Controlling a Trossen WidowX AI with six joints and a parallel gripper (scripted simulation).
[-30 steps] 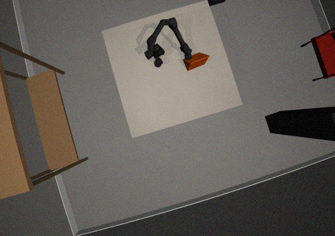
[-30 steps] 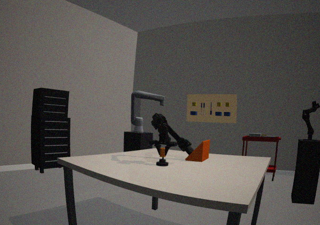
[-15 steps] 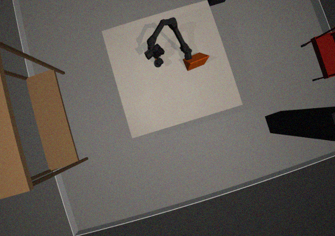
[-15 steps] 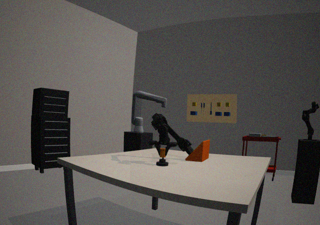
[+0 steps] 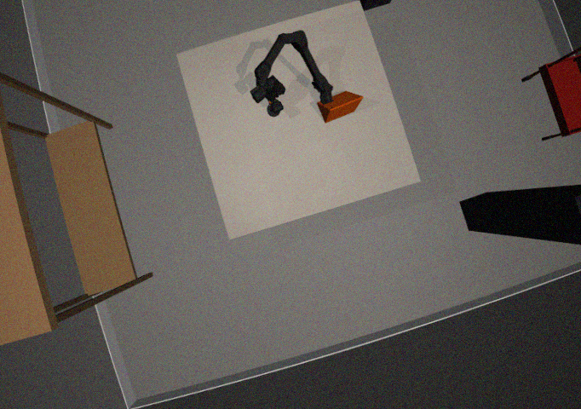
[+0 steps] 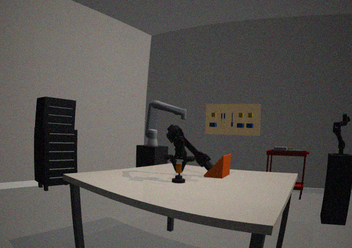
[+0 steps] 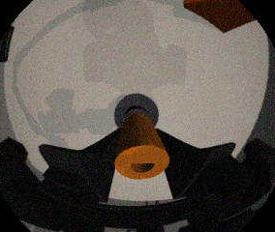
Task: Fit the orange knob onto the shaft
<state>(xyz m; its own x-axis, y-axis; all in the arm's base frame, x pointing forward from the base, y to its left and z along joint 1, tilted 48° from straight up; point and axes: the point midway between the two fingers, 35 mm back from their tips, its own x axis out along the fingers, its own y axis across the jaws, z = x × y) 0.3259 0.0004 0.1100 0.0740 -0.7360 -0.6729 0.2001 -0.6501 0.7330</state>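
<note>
Now: the orange knob 20 mm above my gripper tip. Also, from my gripper tip: dark round pedestal 40 mm below.
</note>
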